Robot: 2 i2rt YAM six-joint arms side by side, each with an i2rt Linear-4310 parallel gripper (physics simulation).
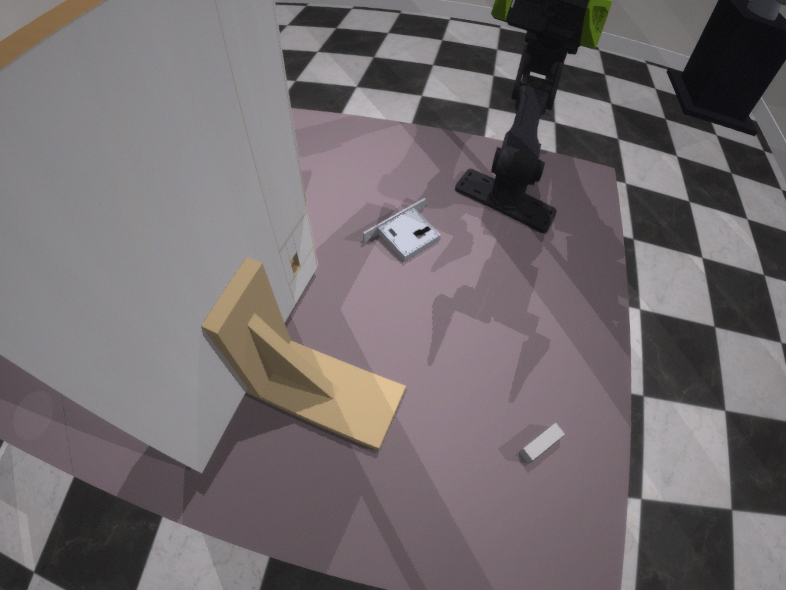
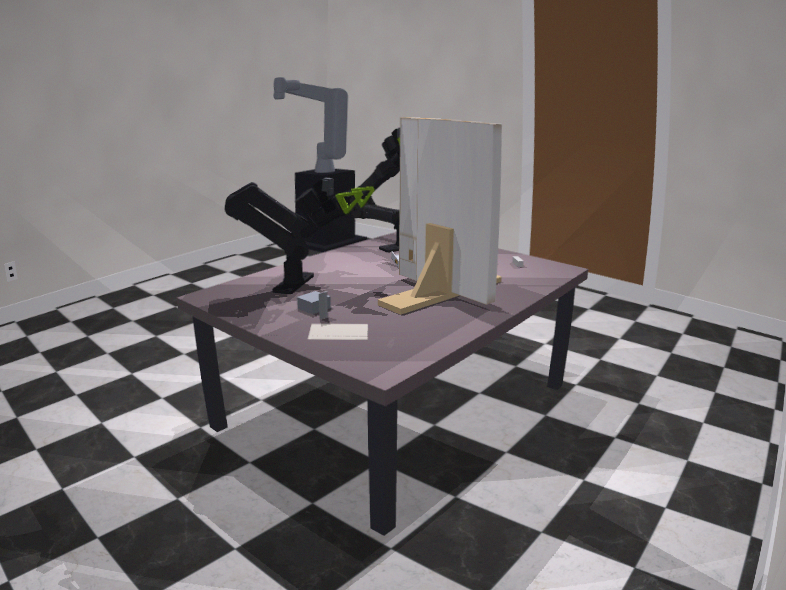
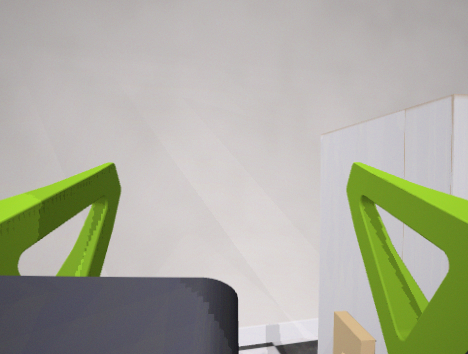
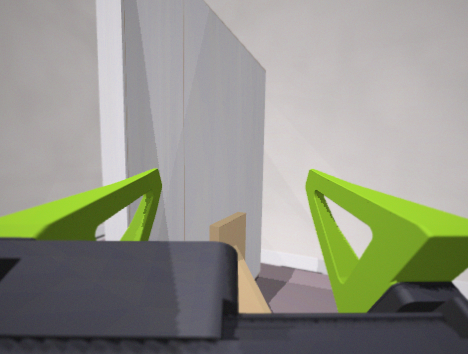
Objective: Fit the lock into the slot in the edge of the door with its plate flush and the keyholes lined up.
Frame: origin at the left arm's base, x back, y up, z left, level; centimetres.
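Where they show: left gripper, fingertip midpoint: [image 3: 233, 175]; right gripper, fingertip midpoint: [image 2: 368, 190] [image 4: 233, 177]; left arm's base, link origin: [image 1: 505, 201]; right arm's base, link origin: [image 2: 293, 283].
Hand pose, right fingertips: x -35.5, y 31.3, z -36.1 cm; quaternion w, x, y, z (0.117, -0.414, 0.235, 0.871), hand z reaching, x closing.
Note:
Each offset is from my right fingertips to the top centre of the thing. "*": to the spot under its first point. Level surfaces: height alone.
The lock {dx +16.8, dy -28.7, dz +24.9 cm} [image 1: 409, 233], a silver box with a keyhole cutout and a long thin plate along one side, lies flat on the table; part of it [image 2: 395, 257] shows beside the door. The white door {dx -16.9, dy +23.4, dz +17.7 cm} [image 1: 126, 190] [image 2: 457, 190] [image 3: 362, 200] [image 4: 225, 125] stands upright, with a small cutout {* dx -2.6, dy -23.0, dz +16.4 cm} [image 1: 295, 262] [image 2: 410, 254] low in its face; the slot in its edge does not show. My left gripper [image 3: 233, 175] is open and empty, high above the table. My right gripper [image 2: 358, 198] [image 4: 233, 177] is open and empty, raised above the table to the left of the door.
Tan brackets [image 1: 361, 393] [image 2: 439, 254] hold the door. A small white block {dx -5.1, dy -29.1, dz +60.9 cm} [image 1: 542, 442] [image 2: 517, 261] lies on the table {dy -31.4 cm} [image 1: 507, 520] [image 2: 380, 374]. A grey block {dx -9.0, dy -27.7, dz -23.2 cm} [image 2: 311, 302] with an upright piece and a pale flat card {dx -28.2, dy -31.2, dz -24.7 cm} [image 2: 338, 331] lie at the near left.

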